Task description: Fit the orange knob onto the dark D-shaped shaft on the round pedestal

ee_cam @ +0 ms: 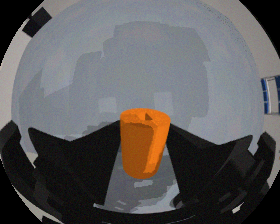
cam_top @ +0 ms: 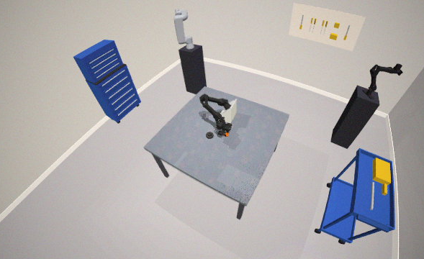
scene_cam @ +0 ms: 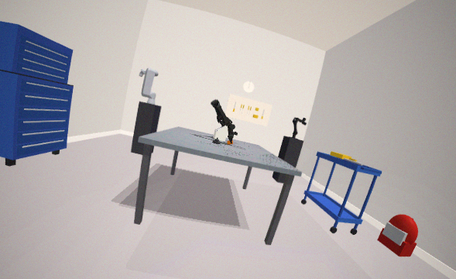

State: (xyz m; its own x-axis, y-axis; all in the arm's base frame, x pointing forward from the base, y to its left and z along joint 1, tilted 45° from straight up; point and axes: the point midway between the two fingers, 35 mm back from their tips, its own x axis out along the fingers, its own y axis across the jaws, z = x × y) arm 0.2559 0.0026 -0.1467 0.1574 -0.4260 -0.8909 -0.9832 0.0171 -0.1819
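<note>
My gripper tip is 9 cm short of the dark round pedestal, 17 cm to the left of it and 1 cm below it. The rest, counted from my gripper tip: orange knob (2 cm to the right).
</note>
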